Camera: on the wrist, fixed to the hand. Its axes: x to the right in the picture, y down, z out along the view.
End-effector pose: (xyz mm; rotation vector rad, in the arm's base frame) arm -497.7 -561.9 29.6 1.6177 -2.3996 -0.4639
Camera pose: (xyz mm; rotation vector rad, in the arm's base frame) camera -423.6 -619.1 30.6 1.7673 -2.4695 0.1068
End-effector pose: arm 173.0 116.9 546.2 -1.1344 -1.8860 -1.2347
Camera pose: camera 88.5 76.7 546.7 -0.8009 -1.9349 -0.8911
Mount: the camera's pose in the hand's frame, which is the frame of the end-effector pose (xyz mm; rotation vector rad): 25.2 -83.3 -34.5 0.3809 0.1354 -0.0315
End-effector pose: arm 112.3 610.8 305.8 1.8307 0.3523 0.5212
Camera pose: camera 117.6 677.2 240.0 2.1565 0.6044 0.5875
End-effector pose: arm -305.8 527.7 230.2 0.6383 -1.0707 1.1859
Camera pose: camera -215.6 543.2 249.9 0.8513 -0.7226 1.3988
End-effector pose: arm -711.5 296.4 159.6 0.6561 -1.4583 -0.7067
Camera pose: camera -679.8 222.7 111.4 1.0015 -1.4709 -0.3999
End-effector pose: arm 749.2 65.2 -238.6 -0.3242 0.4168 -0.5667
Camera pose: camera 715.2 -22.0 -242.1 0.0734 0.4247 -0.6871
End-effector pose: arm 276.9 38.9 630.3 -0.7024 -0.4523 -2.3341
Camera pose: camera 192.1 70.7 606.6 -0.3555 -0.8215 -2.2163
